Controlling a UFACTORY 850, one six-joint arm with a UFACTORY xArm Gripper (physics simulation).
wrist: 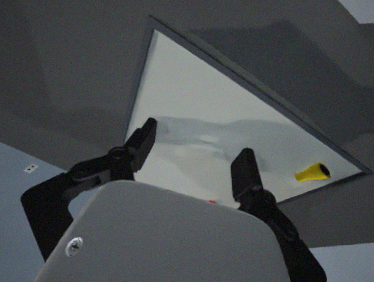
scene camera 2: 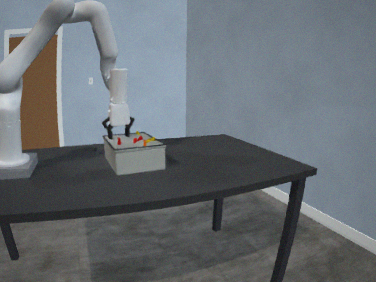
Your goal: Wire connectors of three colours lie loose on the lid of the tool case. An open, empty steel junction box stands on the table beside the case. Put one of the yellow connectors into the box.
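The tool case (scene camera 2: 141, 159) stands on the table, its pale lid (scene camera 2: 129, 143) (wrist: 192, 80) edged in dark grey. A yellow connector (scene camera 2: 138, 133) (wrist: 312, 172) lies near the lid's back edge, by a corner in the wrist view. More yellow (scene camera 2: 151, 140) shows at the lid's right side, beside an orange connector (scene camera 2: 145, 143). A red connector (scene camera 2: 119, 141) is at the front left, and more red (scene camera 2: 138, 139) is near the middle. My gripper (scene camera 2: 119, 135) (wrist: 197, 143) is open and empty, low over the back left of the lid, with the yellow connector outside its fingers. The steel junction box does not show in either view.
The dark table (scene camera 2: 225, 165) extends around the case, with its right corner at the right. The robot's base (scene camera 2: 17, 165) stands at the left. In the wrist view a sliver of red (wrist: 212, 202) shows at the edge of the gripper's body, which hides part of the lid.
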